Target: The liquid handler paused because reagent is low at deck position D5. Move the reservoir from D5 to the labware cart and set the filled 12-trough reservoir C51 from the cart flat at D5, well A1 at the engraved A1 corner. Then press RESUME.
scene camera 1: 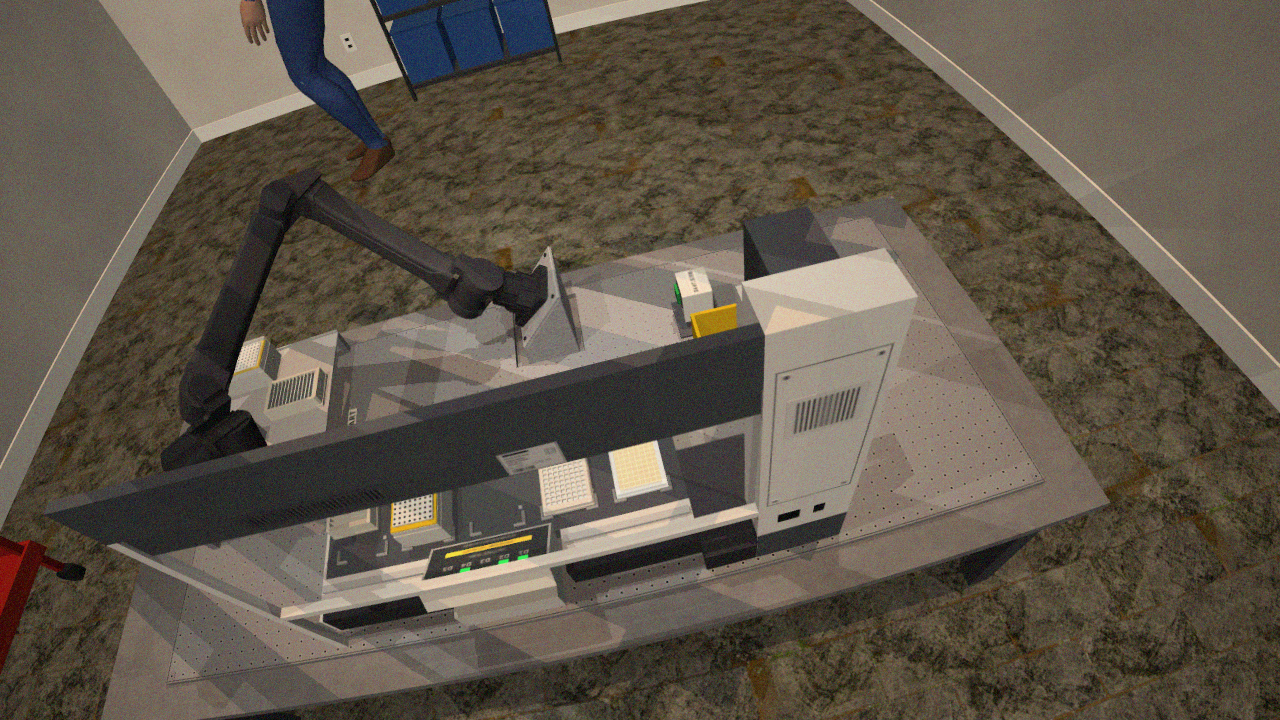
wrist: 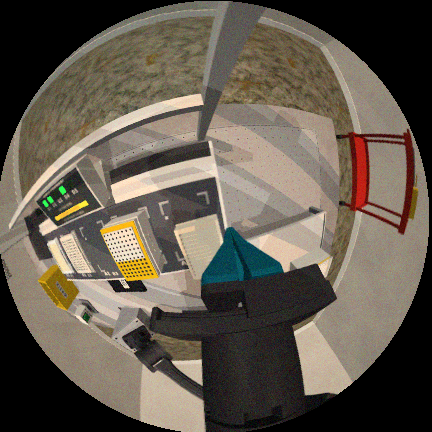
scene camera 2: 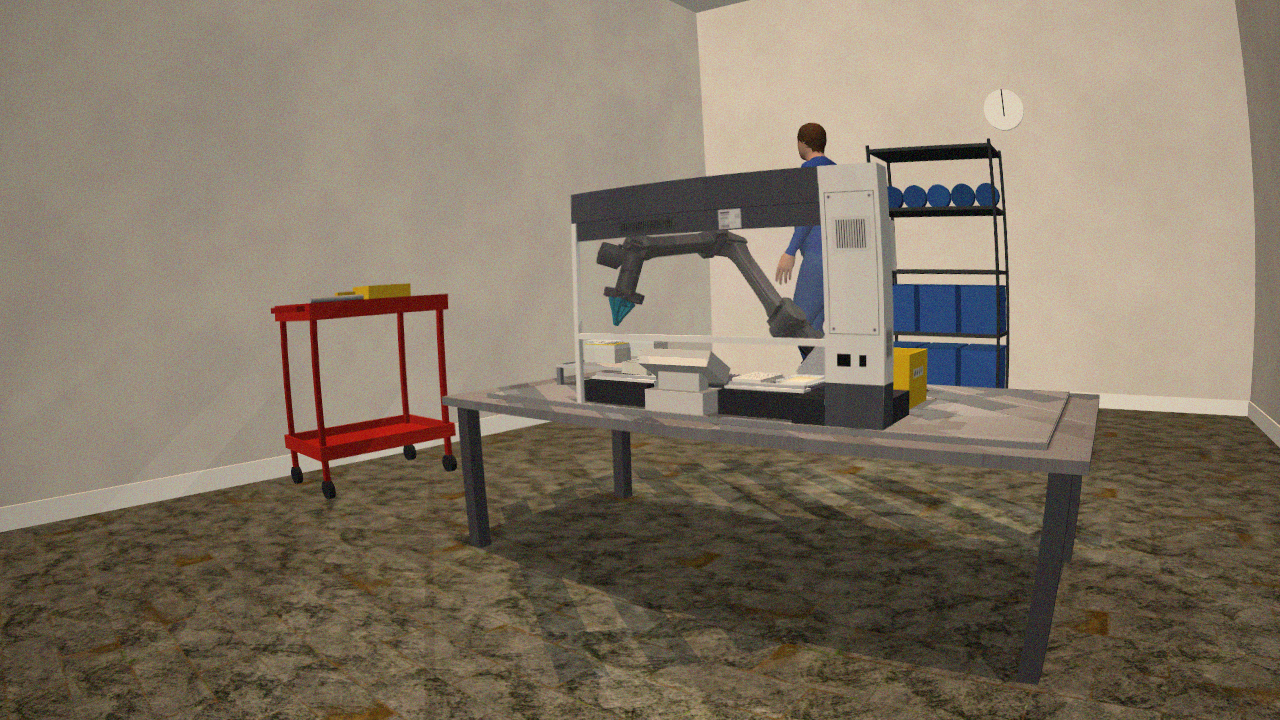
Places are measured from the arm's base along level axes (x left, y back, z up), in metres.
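Pixels of known places: gripper, fingertip midpoint: point(wrist: 229, 231) point(scene camera 2: 615, 325); arm's base at its link origin: point(scene camera 1: 534, 297) point(wrist: 136, 336) point(scene camera 2: 819, 351).
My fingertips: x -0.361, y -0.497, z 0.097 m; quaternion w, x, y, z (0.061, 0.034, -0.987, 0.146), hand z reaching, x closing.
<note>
For each thing: its top centre in the pictures, then the offset to it from my fingertips.
- pale troughed reservoir at its top centre: point(scene camera 1: 347, 494) point(wrist: 204, 254) point(scene camera 2: 646, 358) dz -0.100, dx +0.026, dy +0.092 m
- ribbed reservoir at its top centre: point(scene camera 1: 291, 389) dz -0.105, dx -0.177, dy +0.359 m
My gripper point(scene camera 2: 619, 320) point(wrist: 229, 231) is shut and empty, its teal fingertips together and pointing down. It hangs above the left end of the liquid handler's deck; the dark beam hides it in scene camera 1. A pale troughed reservoir point(scene camera 1: 353, 521) point(wrist: 198, 245) lies on the deck, partly hidden by the fingers in the wrist view. A ribbed reservoir point(scene camera 1: 298, 389) sits on a low pale stand point(scene camera 1: 307, 348) left of the handler. Labels and the A1 corners are too small to read. The control panel point(scene camera 1: 487, 550) point(wrist: 63, 196) shows a yellow bar and green lights.
A yellow-rimmed tip rack point(scene camera 1: 414, 511) point(wrist: 130, 250) stands beside the deck reservoir. Two plates point(scene camera 1: 565, 486) point(scene camera 1: 638, 468) sit farther right. The handler's dark beam point(scene camera 1: 537, 420) point(scene camera 2: 698, 197) spans overhead. A red trolley point(scene camera 2: 358, 308) point(wrist: 359, 170) stands beyond the table. A person point(scene camera 1: 313, 62) is behind the arm.
</note>
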